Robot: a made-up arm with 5 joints.
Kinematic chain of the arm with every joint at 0, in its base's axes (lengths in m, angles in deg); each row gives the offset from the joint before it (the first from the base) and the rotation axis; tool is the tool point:
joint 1: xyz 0 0 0.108 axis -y
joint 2: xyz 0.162 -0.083 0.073 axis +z
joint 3: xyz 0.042 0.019 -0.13 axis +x
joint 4: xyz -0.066 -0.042 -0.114 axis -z
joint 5: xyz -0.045 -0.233 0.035 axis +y
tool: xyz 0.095 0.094 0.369
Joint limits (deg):
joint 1: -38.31..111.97
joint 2: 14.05..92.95
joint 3: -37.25..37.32
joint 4: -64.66..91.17
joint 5: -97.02..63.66
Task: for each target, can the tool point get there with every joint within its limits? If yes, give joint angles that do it. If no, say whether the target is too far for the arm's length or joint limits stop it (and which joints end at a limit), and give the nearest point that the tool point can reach.
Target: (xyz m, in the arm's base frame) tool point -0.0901 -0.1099 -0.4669
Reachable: no: joint limits stop it (at a limit: joint 3, joint 4, joint 5) | nearest point -0.0559 -0.1033 -0.2488 | short by 0.221 m
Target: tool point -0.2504 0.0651 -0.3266
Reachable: no: joint limits stop it (at a limit: joint 3, joint 4, joint 5) | nearest point -0.1751 0.0391 -0.1959 | short by 0.153 m
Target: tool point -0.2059 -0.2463 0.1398
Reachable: yes | joints 9.47 77.57 5.62 78.52 -77.68
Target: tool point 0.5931 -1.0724 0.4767
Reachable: no: too far | nearest point 0.3378 -0.5060 0.3180 | short by 0.641 m
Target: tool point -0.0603 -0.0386 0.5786
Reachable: yes | joints 96.79 60.24 26.83 7.70 33.62
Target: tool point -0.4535 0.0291 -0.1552
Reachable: no: joint limits stop it (at a limit: joint 3, joint 4, joint 5) | nearest point -0.3075 0.0072 -0.0705 | short by 0.170 m
